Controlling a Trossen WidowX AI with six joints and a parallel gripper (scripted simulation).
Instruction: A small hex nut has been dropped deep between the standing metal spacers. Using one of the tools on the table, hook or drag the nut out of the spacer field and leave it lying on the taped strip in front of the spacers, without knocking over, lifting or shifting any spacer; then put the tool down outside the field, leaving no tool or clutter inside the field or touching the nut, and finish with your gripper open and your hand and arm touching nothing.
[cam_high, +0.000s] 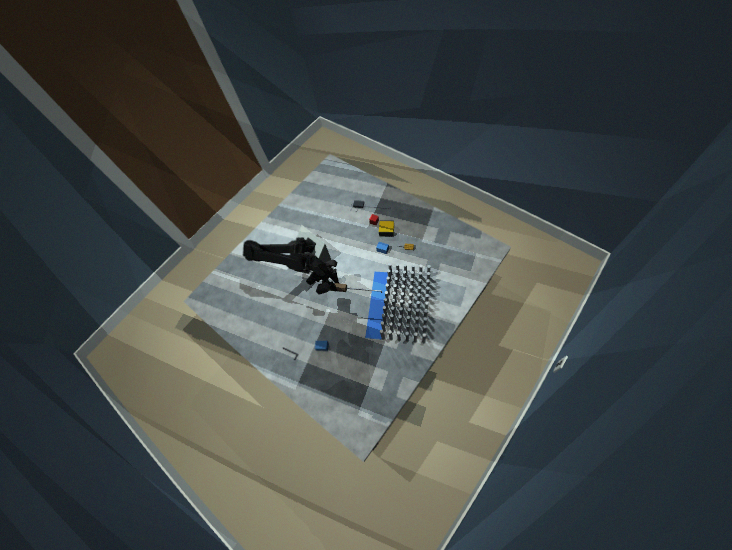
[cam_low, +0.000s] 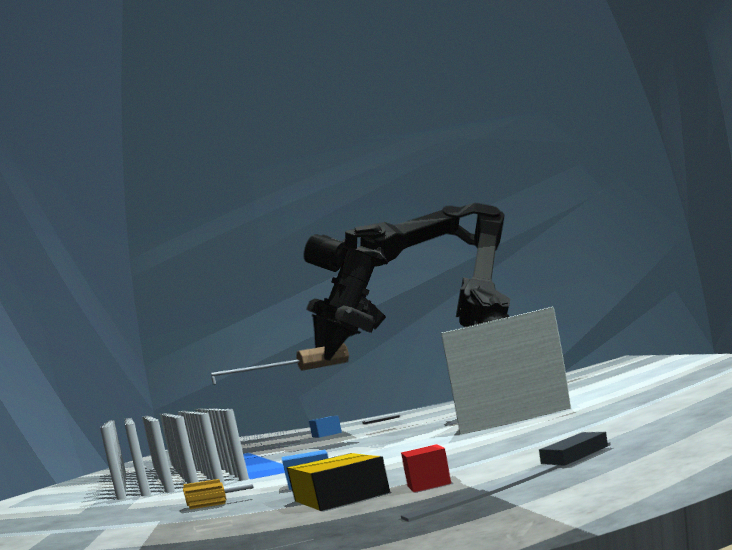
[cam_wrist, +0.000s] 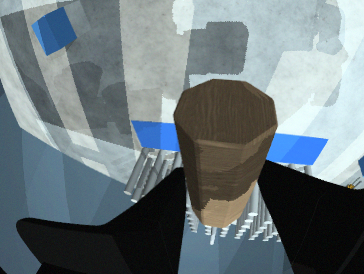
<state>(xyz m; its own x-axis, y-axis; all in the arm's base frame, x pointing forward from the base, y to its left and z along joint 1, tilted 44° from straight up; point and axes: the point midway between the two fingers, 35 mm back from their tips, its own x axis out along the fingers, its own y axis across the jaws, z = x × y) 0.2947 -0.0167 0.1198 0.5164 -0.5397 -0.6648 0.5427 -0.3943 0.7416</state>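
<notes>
Now: gripper tip 170 mm above the blue taped strip, 150 mm short of it and 100 mm to the right of it. Also, from my gripper tip: wooden-handled screwdriver: 90 mm ahead, 60 mm to the left; then L-shaped key: 370 mm to the right, 170 mm below; then orange-handled tool: 450 mm to the left, 160 mm below, 50 mm ahead.
</notes>
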